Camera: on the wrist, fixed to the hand. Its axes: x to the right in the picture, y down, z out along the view.
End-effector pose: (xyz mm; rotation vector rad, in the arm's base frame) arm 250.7 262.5 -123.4 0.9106 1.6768 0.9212
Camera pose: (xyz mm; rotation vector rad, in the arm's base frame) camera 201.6 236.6 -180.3 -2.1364 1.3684 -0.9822
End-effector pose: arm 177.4 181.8 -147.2 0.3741 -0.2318 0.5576
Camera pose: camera 228.9 148.2 -197.6 0.0557 1.0733 -2.2557
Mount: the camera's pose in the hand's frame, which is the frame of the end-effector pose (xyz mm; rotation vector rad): 11.0 -69.0 -37.9 -0.0744 0.7921 -2.9977
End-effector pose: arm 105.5 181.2 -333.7 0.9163 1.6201 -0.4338
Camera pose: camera 28.2 168.6 -347.5 1.6377 -1.4196 1.1607
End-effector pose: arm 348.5 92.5 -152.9 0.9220 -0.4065 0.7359
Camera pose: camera 406.5 101.5 -206.6 0.2145 1.5431 -1.6929
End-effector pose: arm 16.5 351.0 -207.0 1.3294 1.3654 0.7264
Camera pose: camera -38.9 356.7 -263.7 -1.7889 1.9150 -0.9778
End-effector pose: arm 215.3 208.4 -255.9 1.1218 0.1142 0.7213
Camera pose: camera 239.8 228.1 -328.9 -0.3776 1.8129 -1.6080
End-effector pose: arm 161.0 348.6 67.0 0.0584 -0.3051 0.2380
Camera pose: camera 198.8 287.6 32.8 0.2647 0.7732 -2.6709
